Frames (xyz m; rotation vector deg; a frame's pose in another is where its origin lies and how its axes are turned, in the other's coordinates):
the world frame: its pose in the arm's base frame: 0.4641 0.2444 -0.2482 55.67 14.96 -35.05
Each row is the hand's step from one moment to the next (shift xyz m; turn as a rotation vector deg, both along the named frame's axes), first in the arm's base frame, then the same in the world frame.
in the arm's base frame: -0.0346 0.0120 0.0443 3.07 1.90 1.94
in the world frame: -0.0530 0.0151 0.0164 0.86 3.95 -0.70
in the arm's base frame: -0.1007 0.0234 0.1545 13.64 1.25 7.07
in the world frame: -0.1620 0.0568 0.0714 7.18 13.49 2.03
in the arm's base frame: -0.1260 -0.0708 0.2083 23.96 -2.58 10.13
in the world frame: -0.1730 0.0400 0.1810 15.44 20.14 6.29
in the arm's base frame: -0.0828 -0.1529 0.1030 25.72 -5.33 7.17
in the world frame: -0.0587 -0.0411 0.1890 19.25 18.00 6.85
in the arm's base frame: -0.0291 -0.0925 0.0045 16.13 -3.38 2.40
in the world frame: 0.0085 -0.0524 0.0813 13.07 9.82 3.17
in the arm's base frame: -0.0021 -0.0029 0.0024 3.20 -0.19 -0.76
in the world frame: -0.0017 -0.0008 0.0039 3.00 1.29 -0.45
